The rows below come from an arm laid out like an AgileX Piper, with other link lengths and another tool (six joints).
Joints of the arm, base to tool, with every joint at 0 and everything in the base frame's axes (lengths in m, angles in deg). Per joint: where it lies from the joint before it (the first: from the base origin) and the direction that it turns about. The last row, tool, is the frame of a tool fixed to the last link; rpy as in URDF.
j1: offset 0.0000 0.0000 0.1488 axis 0 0 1
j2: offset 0.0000 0.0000 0.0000 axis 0 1 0
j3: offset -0.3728 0.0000 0.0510 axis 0 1 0
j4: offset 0.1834 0.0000 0.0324 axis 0.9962 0 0.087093
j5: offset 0.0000 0.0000 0.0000 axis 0 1 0
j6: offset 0.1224 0.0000 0.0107 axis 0.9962 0 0.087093
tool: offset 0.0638 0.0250 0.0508 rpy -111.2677 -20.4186 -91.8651
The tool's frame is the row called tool.
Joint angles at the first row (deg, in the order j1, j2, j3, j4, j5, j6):
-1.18 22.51 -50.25 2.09 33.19 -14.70
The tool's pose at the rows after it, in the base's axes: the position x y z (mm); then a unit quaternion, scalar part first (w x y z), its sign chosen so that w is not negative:
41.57 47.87 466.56 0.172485 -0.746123 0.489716 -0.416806
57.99 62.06 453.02 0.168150 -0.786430 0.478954 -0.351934
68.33 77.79 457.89 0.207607 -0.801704 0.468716 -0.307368
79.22 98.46 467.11 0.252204 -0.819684 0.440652 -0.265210
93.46 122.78 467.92 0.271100 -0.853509 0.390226 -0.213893
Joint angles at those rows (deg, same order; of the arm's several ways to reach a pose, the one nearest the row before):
-1.18 27.75 -51.29 7.81 42.29 -14.31
-1.18 31.67 -51.29 13.65 46.42 -17.56
-1.18 34.48 -51.29 21.89 46.56 -20.10
-1.18 37.98 -51.29 32.88 46.70 -26.30
-1.17 43.29 -51.29 43.30 50.03 -35.92

